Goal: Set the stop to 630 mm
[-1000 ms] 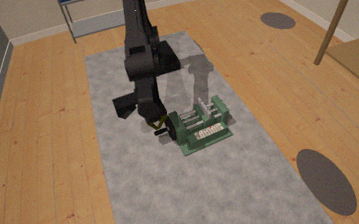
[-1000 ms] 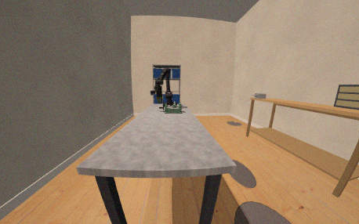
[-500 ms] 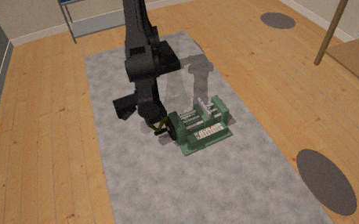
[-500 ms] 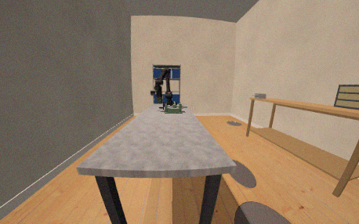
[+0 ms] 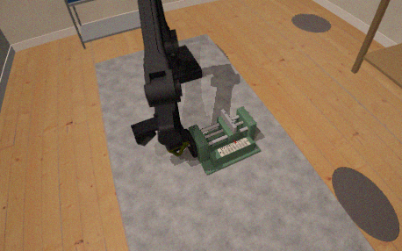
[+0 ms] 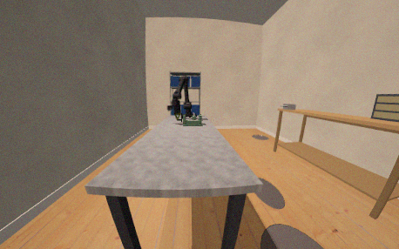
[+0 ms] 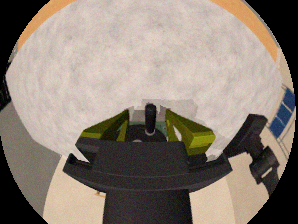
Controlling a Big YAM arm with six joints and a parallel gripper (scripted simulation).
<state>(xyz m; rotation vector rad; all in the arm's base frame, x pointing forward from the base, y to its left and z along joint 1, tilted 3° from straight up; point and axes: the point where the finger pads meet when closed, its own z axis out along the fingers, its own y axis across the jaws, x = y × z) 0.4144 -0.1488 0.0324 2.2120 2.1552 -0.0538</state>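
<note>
The black handwheel is 30 mm to the left of my hand and 10 mm below it. The rest, counted from my hand: grey stop block 30 mm ahead, 180 mm to the left, 30 mm above.
</note>
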